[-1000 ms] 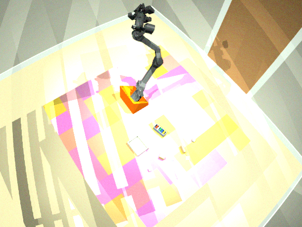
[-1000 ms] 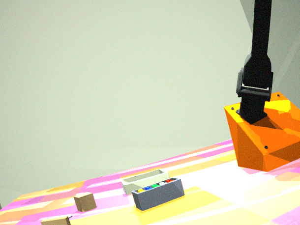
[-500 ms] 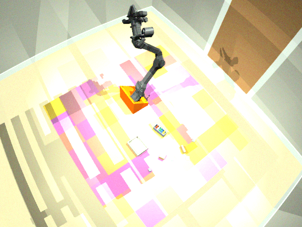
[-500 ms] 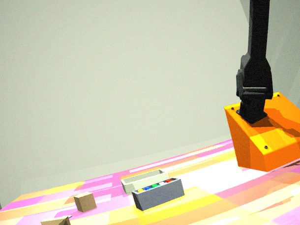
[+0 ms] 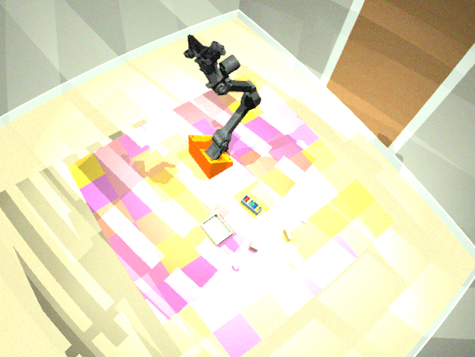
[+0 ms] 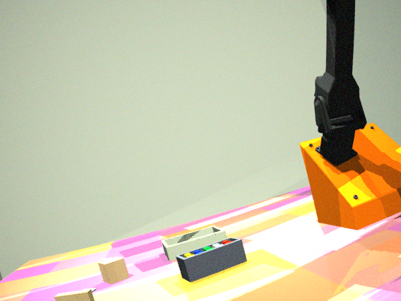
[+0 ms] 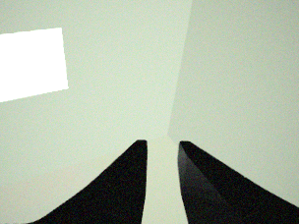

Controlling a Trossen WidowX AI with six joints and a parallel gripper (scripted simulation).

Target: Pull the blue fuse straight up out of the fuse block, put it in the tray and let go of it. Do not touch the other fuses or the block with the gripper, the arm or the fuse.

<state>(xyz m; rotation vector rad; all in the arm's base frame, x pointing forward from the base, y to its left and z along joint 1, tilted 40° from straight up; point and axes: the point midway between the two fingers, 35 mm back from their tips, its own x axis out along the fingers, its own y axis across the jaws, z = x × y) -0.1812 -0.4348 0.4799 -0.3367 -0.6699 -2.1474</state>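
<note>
The blue fuse lies 440 mm ahead of my gripper tip, 40 mm to the left of it and 800 mm below it. From my gripper tip the other things lie so: green fuse (420 mm ahead, 40 mm to the left, 800 mm below); white fuse (400 mm ahead, 30 mm to the left, 800 mm below); red fuse (380 mm ahead, 30 mm to the left, 800 mm below).
</note>
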